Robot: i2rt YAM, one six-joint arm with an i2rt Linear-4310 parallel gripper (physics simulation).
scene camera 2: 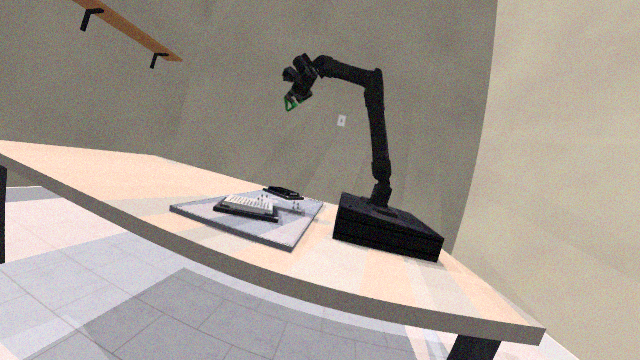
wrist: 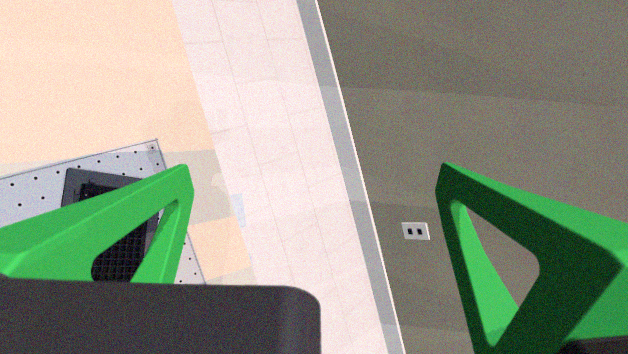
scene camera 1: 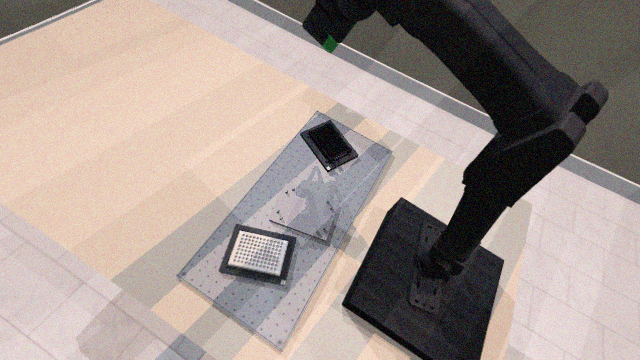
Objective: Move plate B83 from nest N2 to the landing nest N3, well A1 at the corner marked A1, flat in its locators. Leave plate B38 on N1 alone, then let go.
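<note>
A white well plate (scene camera 1: 258, 252) (scene camera 2: 247, 204) lies in a dark nest (scene camera 1: 228, 272) at the near end of the board. A black well plate (scene camera 1: 328, 140) (scene camera 2: 284, 190) (wrist: 122, 255) sits in a dark nest (scene camera 1: 349, 159) (wrist: 75, 182) at the far end; the left finger partly hides it in the wrist view. Between them is a grey nest (scene camera 1: 311, 222) with small upright locator pins and no plate on it. Plate and nest labels are too small to read. My gripper (scene camera 1: 330, 44) (scene camera 2: 291, 103) (wrist: 314, 177) is open and empty, high above the table and away from both plates.
The perforated board (scene camera 1: 260, 320) (scene camera 2: 295, 241) (wrist: 30, 192) lies on the wooden table (scene camera 1: 125, 125) (scene camera 2: 100, 167). The black arm base (scene camera 1: 380, 280) (scene camera 2: 385, 235) stands beside it. A wall with an outlet (scene camera 2: 341, 120) (wrist: 415, 231) is behind the arm. A wall shelf (scene camera 2: 135, 35) is at upper left.
</note>
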